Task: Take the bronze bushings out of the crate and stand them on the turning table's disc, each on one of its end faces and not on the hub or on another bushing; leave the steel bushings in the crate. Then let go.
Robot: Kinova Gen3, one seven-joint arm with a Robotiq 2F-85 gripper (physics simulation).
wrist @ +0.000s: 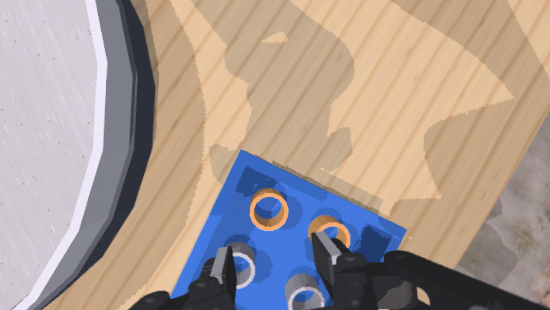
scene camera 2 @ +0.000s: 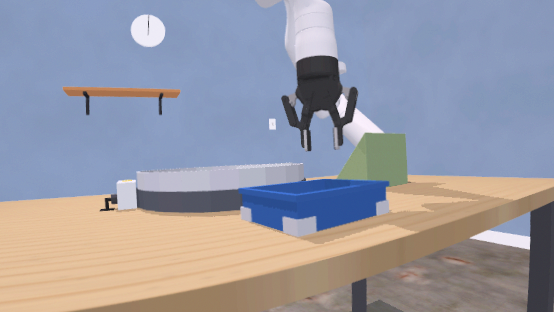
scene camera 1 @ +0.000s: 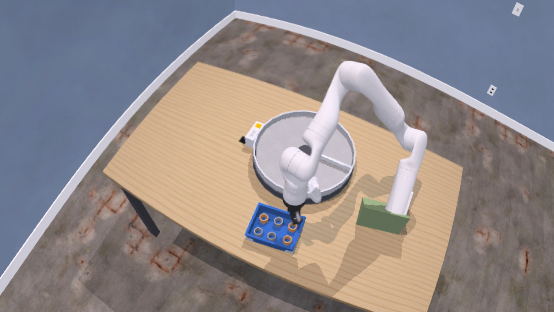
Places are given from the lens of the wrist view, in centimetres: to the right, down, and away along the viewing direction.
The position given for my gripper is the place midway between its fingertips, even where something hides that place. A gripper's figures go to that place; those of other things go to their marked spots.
my gripper (wrist: 273,255): 0, 6, 16
turning table disc (wrist: 55,61): -16, -7, 19
blue crate (wrist: 282,253): 1, 9, 26
